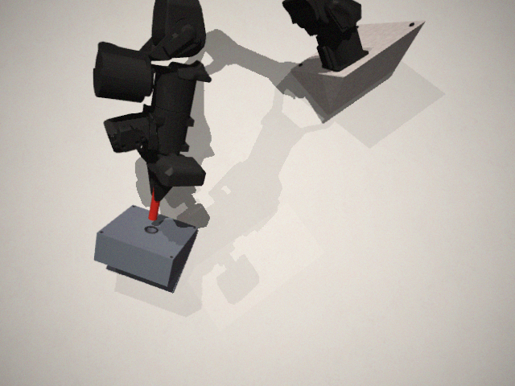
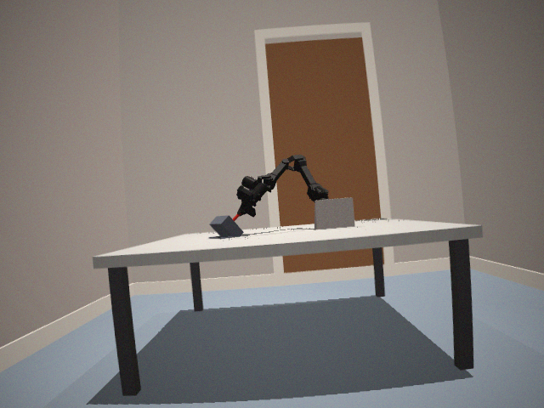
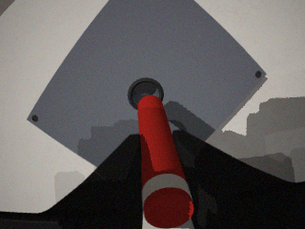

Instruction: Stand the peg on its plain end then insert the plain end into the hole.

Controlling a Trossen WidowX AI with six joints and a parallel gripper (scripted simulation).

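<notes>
My gripper tip is 5 cm short of the panel, 5 cm to the right of it and 6 cm above it. From my gripper tip the other things lie so: peg: 1 cm behind, 1 cm to the right, 1 cm above.
</notes>
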